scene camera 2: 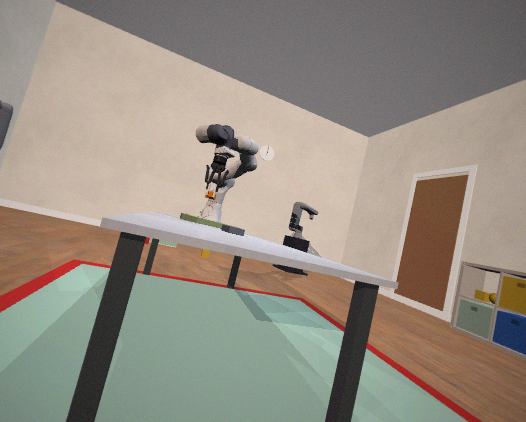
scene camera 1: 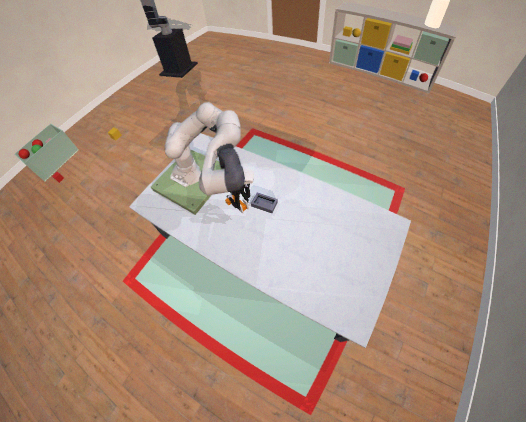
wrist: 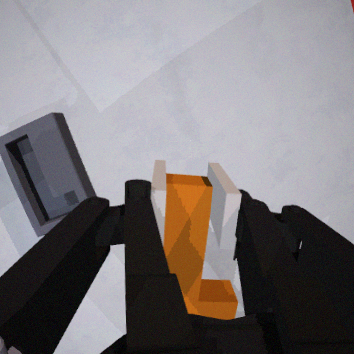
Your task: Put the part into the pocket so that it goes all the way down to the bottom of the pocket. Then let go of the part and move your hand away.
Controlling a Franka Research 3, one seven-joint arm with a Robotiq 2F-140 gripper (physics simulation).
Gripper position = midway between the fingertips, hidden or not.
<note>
My gripper (wrist: 185, 180) carries an orange L-shaped block (wrist: 188, 197), which touches nothing else. Further things: a dark grey pocket block (wrist: 50, 180).
</note>
